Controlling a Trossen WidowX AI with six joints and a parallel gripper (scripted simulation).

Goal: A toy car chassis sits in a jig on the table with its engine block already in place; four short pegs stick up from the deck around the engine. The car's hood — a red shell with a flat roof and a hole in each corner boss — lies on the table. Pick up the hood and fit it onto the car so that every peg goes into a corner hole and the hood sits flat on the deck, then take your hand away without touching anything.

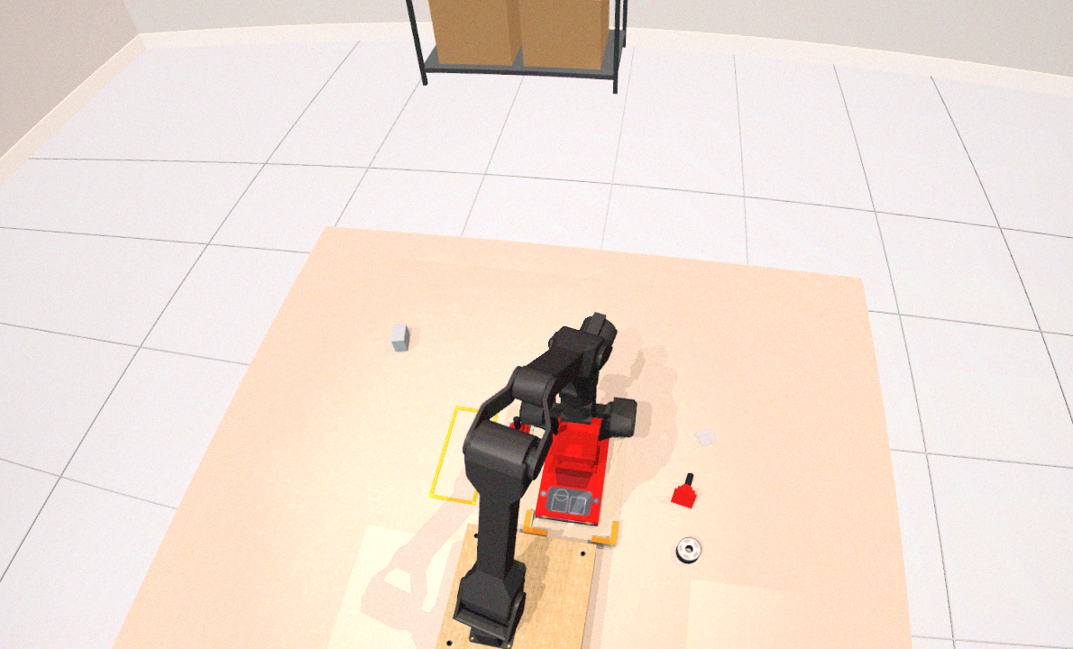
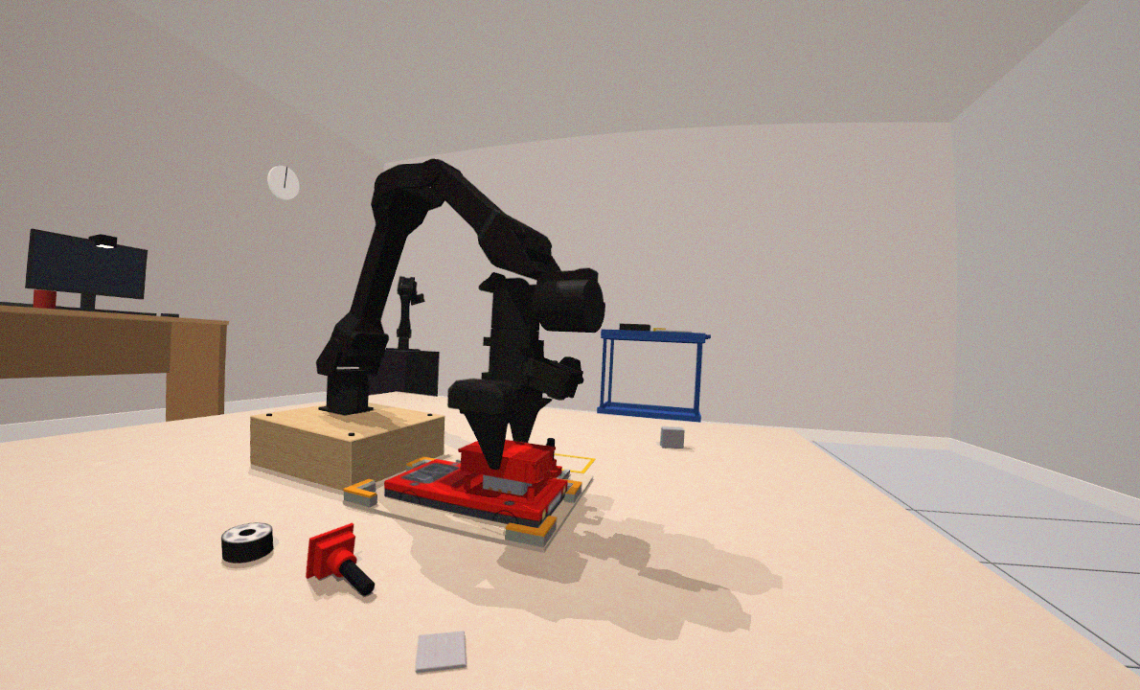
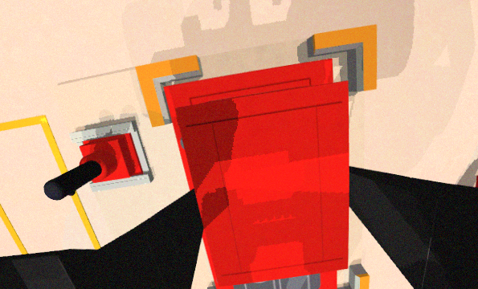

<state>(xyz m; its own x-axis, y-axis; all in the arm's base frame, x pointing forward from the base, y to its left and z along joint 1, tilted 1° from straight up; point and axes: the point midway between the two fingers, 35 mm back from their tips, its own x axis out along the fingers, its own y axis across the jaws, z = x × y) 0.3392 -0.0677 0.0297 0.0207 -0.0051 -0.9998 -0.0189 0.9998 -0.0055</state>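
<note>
Now: gripper tip 10 mm below the red hood. Also, from my gripper tip: orange-cornered jig 40 mm behind, 10 mm to the left, 50 mm below; then grey engine block 10 mm to the left, 30 mm below; then small grey plate 60 mm ahead, 230 mm to the right, 60 mm below.
</note>
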